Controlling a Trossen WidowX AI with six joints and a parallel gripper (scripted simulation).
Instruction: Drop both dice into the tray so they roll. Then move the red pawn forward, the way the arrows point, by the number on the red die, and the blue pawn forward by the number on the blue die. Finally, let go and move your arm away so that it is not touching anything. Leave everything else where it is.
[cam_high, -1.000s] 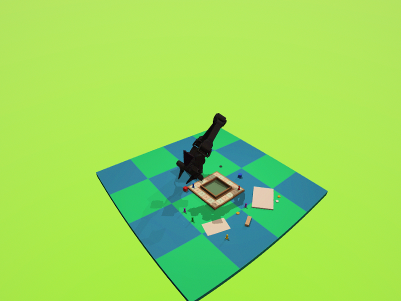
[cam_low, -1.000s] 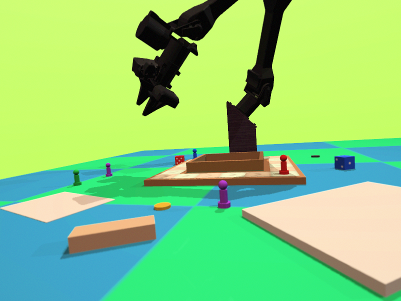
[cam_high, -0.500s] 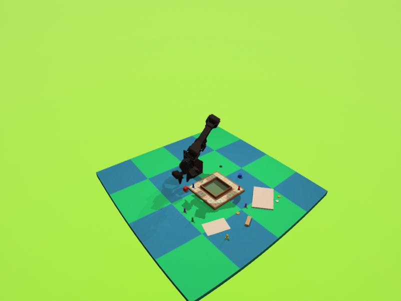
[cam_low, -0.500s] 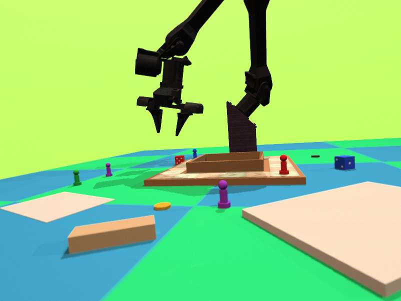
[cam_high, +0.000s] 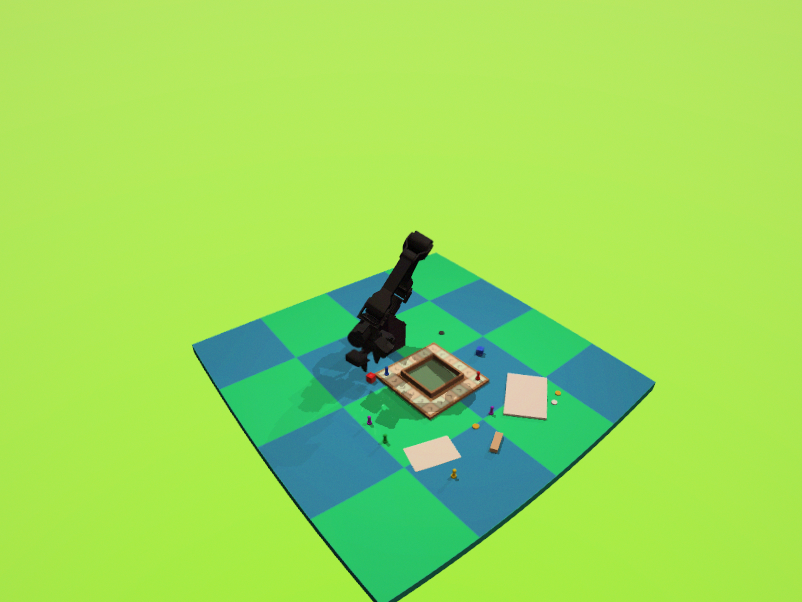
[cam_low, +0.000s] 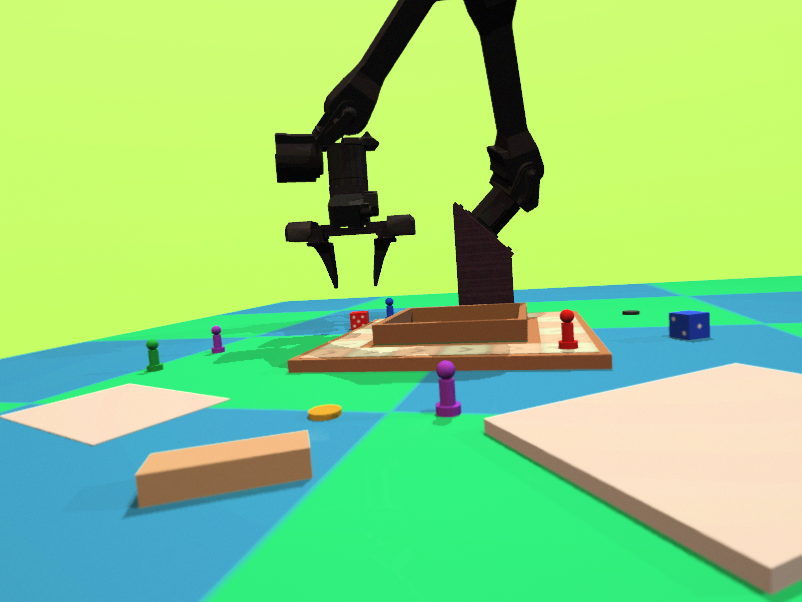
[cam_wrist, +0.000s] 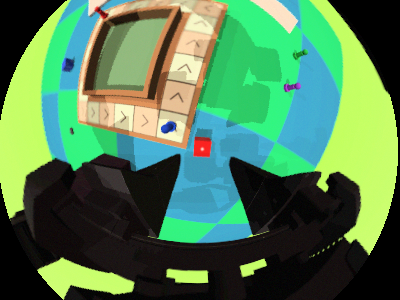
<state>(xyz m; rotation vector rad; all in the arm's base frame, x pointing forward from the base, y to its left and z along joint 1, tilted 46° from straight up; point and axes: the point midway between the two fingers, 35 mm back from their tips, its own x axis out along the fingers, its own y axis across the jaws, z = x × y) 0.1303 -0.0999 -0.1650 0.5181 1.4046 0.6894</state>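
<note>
The blue pawn is 50 mm to the left of my gripper tip, 30 mm below it and 20 mm ahead of it. From my gripper tip the other things lie so: sunken tray: 160 mm to the left, 140 mm ahead, 60 mm below; then green pawn: 240 mm ahead, 160 mm to the right, 50 mm below; then red pawn: 260 mm to the left, 260 mm ahead, 30 mm below.
</note>
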